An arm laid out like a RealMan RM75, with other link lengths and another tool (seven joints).
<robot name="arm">
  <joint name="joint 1" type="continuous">
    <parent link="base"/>
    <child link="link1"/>
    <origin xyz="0 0 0.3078" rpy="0 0 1.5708"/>
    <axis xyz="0 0 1"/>
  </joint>
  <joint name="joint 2" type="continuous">
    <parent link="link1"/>
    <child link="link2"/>
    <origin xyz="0 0 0" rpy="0 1.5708 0"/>
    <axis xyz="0 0 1"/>
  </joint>
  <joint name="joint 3" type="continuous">
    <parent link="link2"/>
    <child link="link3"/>
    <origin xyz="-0.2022 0 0" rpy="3.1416 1.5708 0"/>
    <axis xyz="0 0 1"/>
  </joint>
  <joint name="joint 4" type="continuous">
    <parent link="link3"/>
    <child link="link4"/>
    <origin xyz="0 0 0" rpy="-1.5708 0 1.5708"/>
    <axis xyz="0 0 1"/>
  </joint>
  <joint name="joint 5" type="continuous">
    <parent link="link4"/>
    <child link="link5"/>
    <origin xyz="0 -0.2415 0" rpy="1.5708 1.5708 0"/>
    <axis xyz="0 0 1"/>
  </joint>
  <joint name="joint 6" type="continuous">
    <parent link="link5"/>
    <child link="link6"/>
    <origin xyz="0 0 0" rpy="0 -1.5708 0"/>
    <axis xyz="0 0 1"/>
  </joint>
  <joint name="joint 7" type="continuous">
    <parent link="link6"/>
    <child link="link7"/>
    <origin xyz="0.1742 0 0" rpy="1.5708 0 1.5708"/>
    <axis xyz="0 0 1"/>
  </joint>
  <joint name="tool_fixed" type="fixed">
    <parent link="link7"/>
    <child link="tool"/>
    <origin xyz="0.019 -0.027 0.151" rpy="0.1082 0 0.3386"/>
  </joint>
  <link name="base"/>
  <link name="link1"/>
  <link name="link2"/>
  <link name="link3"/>
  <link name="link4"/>
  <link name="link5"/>
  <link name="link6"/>
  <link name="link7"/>
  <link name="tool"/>
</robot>
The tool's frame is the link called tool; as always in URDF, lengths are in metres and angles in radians. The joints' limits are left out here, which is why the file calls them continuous.
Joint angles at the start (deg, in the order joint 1, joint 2, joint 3, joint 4, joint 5, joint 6, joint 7):
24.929, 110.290, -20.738, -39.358, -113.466, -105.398, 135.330
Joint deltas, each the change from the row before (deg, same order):
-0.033, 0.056, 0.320, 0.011, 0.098, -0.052, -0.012
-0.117, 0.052, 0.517, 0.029, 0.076, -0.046, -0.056
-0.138, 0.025, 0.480, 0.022, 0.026, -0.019, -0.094
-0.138, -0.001, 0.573, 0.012, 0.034, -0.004, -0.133
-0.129, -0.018, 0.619, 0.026, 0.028, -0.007, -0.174
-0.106, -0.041, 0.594, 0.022, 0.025, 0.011, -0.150
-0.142, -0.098, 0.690, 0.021, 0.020, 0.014, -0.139
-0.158, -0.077, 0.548, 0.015, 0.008, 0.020, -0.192
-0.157, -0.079, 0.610, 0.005, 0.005, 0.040, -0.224
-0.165, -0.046, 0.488, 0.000, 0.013, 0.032, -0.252
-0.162, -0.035, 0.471, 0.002, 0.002, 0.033, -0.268
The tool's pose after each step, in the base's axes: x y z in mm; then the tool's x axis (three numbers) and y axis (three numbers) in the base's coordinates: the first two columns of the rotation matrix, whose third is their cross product. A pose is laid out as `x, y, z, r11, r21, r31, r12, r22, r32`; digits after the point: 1 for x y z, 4 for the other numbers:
218.7, 379.9, 54.0, -0.3326, -0.8585, -0.3903, -0.8567, 0.1019, 0.5057
219.1, 380.5, 56.0, -0.3379, -0.8541, -0.3954, -0.8536, 0.1010, 0.5111
220.1, 381.1, 57.8, -0.3426, -0.8497, -0.4008, -0.8513, 0.1004, 0.5149
221.3, 382.0, 60.3, -0.3474, -0.8443, -0.4081, -0.8493, 0.0988, 0.5186
222.5, 383.1, 63.1, -0.3518, -0.8384, -0.4162, -0.8474, 0.0964, 0.5222
223.8, 384.2, 65.9, -0.3560, -0.8326, -0.4243, -0.8457, 0.0940, 0.5252
225.7, 385.5, 69.5, -0.3613, -0.8254, -0.4339, -0.8442, 0.0918, 0.5282
227.5, 386.4, 72.3, -0.3649, -0.8193, -0.4423, -0.8434, 0.0897, 0.5297
229.6, 387.4, 75.5, -0.3687, -0.8123, -0.4519, -0.8428, 0.0870, 0.5311
231.4, 388.1, 78.0, -0.3712, -0.8064, -0.4603, -0.8426, 0.0844, 0.5318
233.2, 388.8, 80.3, -0.3735, -0.8007, -0.4684, -0.8426, 0.0817, 0.5323

